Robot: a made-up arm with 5 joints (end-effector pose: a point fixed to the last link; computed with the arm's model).
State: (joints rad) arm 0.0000 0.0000 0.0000 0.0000 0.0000
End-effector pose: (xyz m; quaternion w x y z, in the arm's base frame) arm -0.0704 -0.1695 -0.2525 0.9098 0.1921 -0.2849 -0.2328
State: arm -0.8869 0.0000 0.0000 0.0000 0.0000
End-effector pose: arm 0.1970 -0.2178 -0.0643 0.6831 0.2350 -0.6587 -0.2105
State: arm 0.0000 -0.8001 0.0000 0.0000 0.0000
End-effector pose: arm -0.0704 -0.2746 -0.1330 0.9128 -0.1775 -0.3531 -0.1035
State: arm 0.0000 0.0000 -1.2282 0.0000 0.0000
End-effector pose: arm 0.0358 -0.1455 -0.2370 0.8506 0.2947 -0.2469 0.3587
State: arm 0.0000 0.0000 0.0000 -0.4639 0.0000
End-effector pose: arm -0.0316 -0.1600 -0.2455 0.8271 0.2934 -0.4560 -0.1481
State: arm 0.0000 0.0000 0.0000 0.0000 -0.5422
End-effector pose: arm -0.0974 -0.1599 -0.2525 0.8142 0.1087 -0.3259 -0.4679
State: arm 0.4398 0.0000 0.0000 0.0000 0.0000
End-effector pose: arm -0.2384 -0.1667 -0.2458 0.9584 0.1562 -0.0740 -0.2271
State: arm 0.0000 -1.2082 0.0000 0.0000 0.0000
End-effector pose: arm -0.0704 -0.2843 -0.0508 0.8579 -0.3587 -0.3667 -0.0298
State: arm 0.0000 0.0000 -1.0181 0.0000 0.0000
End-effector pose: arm 0.0213 -0.1587 -0.2412 0.8850 0.2842 -0.2607 0.2610
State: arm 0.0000 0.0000 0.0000 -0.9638 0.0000
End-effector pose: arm 0.0011 -0.1470 -0.2195 0.6885 0.3848 -0.6128 -0.0481
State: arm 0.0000 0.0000 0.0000 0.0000 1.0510
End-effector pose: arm -0.0223 -0.1460 -0.2525 0.9038 0.3091 -0.1501 0.2550
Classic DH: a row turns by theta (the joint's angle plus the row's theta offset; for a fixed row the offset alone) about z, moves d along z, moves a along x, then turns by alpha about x. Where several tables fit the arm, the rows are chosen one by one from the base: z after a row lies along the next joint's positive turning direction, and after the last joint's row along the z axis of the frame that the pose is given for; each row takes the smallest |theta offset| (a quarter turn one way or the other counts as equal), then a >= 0, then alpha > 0; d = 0 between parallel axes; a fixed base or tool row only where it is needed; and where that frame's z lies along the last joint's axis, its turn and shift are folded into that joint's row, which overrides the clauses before.
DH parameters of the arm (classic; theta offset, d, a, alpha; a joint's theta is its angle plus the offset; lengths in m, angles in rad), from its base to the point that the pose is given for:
base (fixed): -0.0258 0.1733 -0.1346 -1.3546
joint 1: -1.5653 -0.1342 -0.2181 -1.5456
joint 2: 1.5649 0.0866 0.0362 -1.4753
joint 3: 1.3141 0.0986 0.0381 -1.1508
joint 4: 0.1479 -0.0144 -0.0094 -1.8071
joint 5: -1.4268 -0.1038 -0.0489 -0.7015
tool (fixed): -2.4145 0.0333 0 0

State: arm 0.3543 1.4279 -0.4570 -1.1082 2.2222
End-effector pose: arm -0.0986 0.0244 -0.0710 0.2743 0.2580 -0.7908 0.4825
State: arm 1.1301 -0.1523 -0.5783 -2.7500 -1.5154
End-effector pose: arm -0.3558 -0.0748 -0.0565 0.1485 0.8041 0.0452 -0.5739
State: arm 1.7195 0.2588 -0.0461 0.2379 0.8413
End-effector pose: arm -0.5603 -0.1786 0.1013 0.6331 0.3790 0.6706 -0.0762
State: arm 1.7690 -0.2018 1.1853 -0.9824 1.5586
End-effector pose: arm -0.4553 -0.2121 0.0596 0.8272 0.1927 0.4080 0.3350
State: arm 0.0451 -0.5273 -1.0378 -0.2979 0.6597
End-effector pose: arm 0.0209 -0.1745 -0.2004 0.7503 0.1831 -0.0494 0.6334
